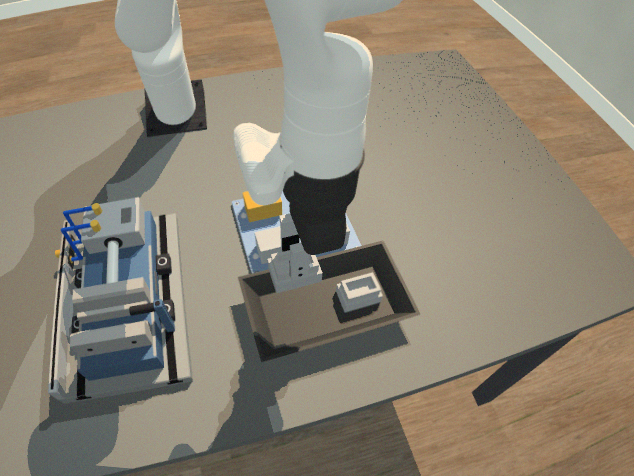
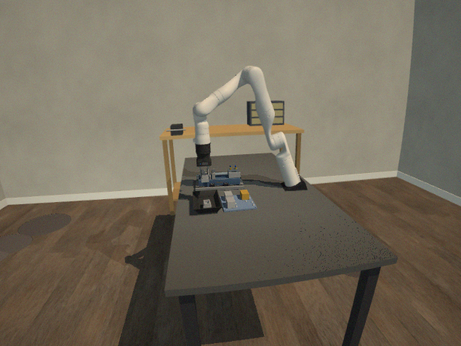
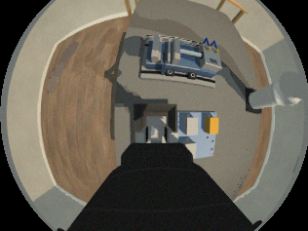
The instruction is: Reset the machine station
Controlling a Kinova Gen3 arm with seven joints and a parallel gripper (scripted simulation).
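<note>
The plain gray blank lies 120 mm behind my hand and 140 mm below it. Also, from my hand: yellow brass blank: 210 mm behind, 10 mm to the right, 140 mm below; vise: 90 mm behind, 250 mm to the right, 130 mm below.
</note>
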